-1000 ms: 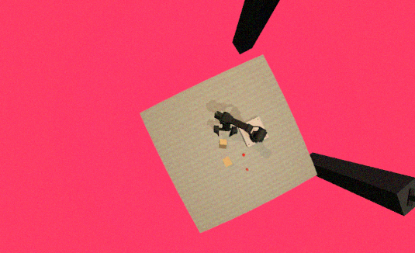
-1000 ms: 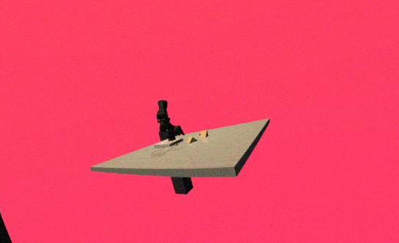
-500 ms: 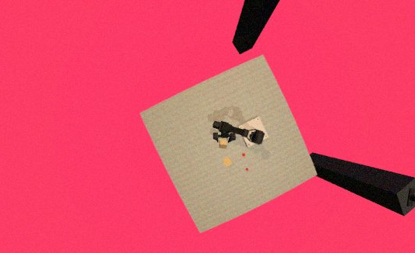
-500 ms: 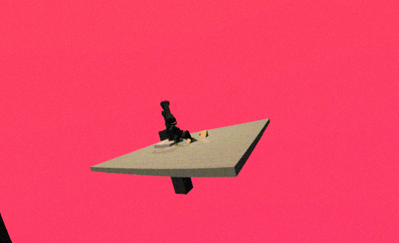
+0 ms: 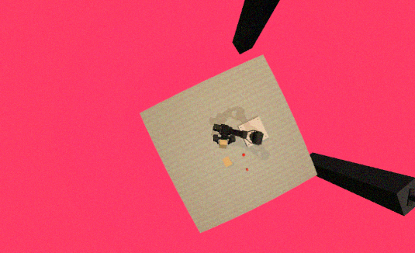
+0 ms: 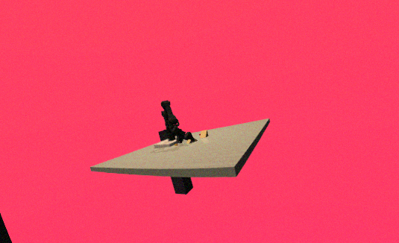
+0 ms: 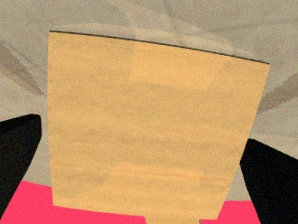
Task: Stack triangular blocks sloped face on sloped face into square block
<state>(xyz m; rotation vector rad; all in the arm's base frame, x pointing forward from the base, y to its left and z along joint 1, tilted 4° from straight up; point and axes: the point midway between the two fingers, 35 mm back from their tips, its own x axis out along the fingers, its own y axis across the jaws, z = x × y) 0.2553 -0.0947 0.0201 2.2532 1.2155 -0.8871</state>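
Now: gripper tip 13 cm past the orange piece, 5 cm to the left of it and 1 cm above it. Also, from my gripper tip: block 1 cm above.
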